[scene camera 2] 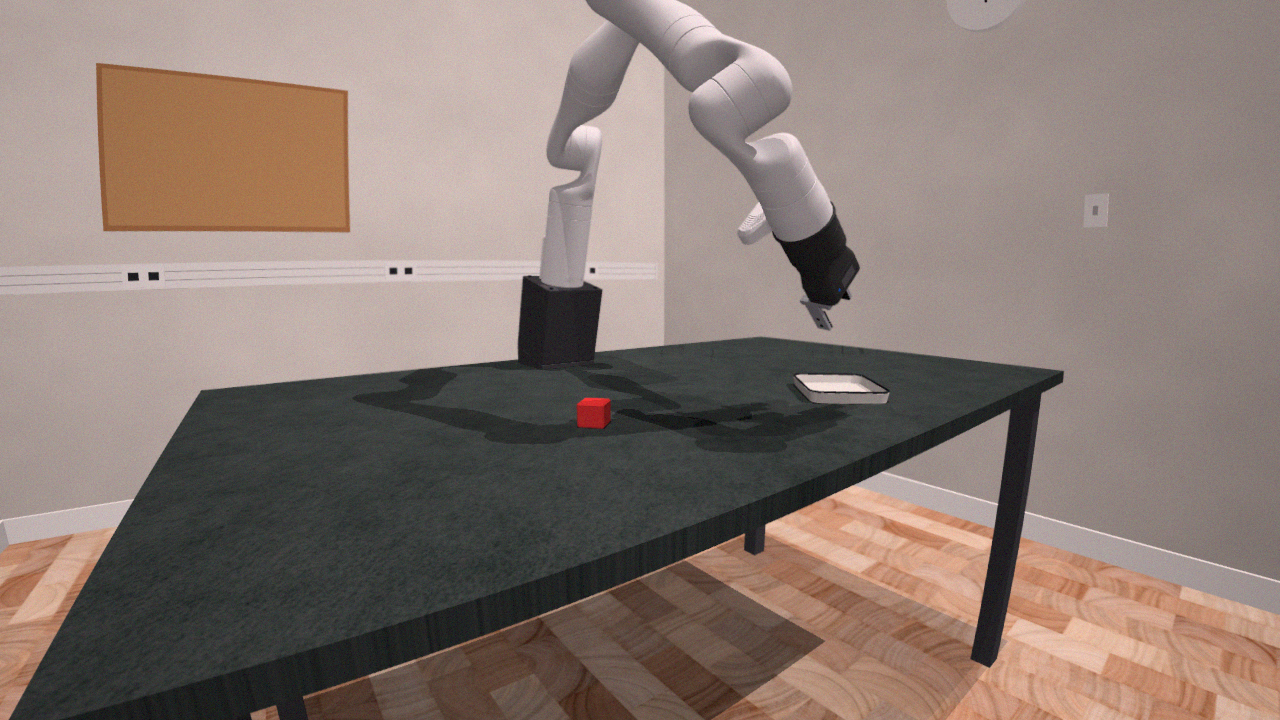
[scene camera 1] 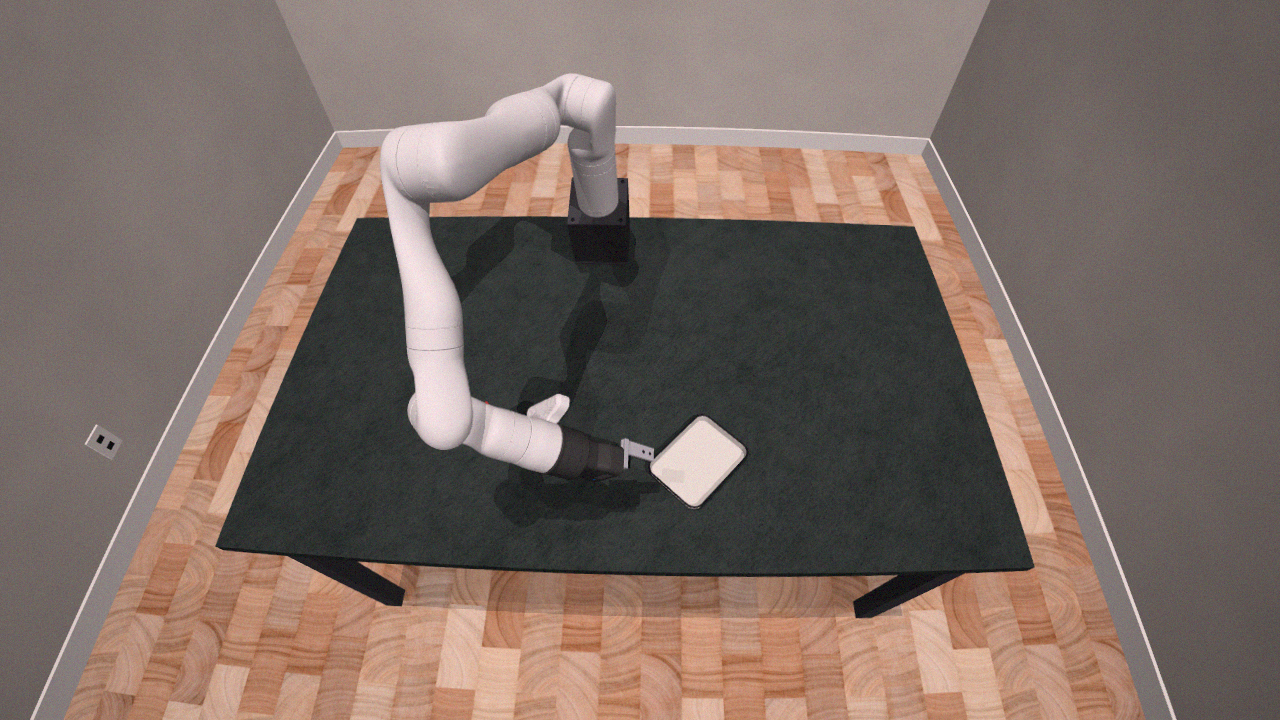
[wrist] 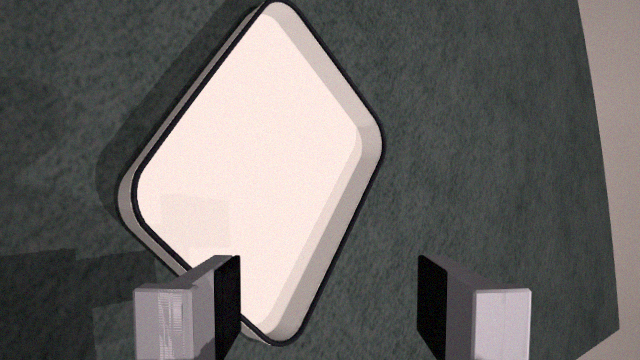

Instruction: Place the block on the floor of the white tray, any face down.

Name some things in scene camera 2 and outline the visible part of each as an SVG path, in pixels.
My gripper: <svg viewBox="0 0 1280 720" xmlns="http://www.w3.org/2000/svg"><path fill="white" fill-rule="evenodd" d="M836 215L832 224L818 237L797 245L780 244L791 264L800 273L802 287L806 293L800 299L801 304L806 306L817 328L831 330L833 326L822 309L831 310L832 306L836 305L841 299L851 299L852 295L848 287L860 269L854 252L846 246L846 236Z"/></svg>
A white tray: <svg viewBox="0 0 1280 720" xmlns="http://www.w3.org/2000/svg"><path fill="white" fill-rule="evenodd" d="M793 375L795 386L814 403L885 404L890 393L889 389L861 374L796 373Z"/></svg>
A red block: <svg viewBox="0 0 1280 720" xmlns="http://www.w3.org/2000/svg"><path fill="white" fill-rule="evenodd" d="M577 404L578 427L603 429L611 421L610 399L585 398Z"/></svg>
